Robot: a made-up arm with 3 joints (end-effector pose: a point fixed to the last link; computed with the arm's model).
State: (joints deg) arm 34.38 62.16 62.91
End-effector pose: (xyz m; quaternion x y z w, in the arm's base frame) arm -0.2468 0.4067 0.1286 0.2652 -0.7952 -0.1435 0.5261
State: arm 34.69 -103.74 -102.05
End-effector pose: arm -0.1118 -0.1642 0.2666 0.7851 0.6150 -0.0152 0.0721
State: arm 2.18 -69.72 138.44
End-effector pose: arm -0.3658 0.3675 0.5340 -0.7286 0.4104 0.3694 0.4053
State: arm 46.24 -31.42 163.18
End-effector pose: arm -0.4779 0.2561 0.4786 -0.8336 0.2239 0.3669 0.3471
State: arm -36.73 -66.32 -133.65
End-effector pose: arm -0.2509 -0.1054 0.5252 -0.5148 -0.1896 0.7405 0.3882
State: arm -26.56 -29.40 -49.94
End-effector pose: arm -0.1154 -0.0986 0.1177 -0.0642 -0.6730 0.5717 0.4650
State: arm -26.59 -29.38 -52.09
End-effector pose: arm -0.1165 -0.1072 0.1278 -0.0722 -0.6613 0.5840 0.4652
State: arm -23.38 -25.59 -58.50
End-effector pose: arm -0.1185 -0.1326 0.1645 -0.0930 -0.6209 0.6261 0.4625
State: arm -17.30 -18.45 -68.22
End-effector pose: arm -0.1192 -0.1632 0.2278 -0.1240 -0.5533 0.6880 0.4529
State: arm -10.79 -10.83 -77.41
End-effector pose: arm -0.1179 -0.1815 0.2938 -0.1534 -0.4833 0.7421 0.4384
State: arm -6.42 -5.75 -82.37
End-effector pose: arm -0.1166 -0.1864 0.3322 -0.1693 -0.4421 0.7700 0.4278
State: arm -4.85 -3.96 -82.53
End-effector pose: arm -0.1162 -0.1867 0.3362 -0.1694 -0.4380 0.7731 0.4262
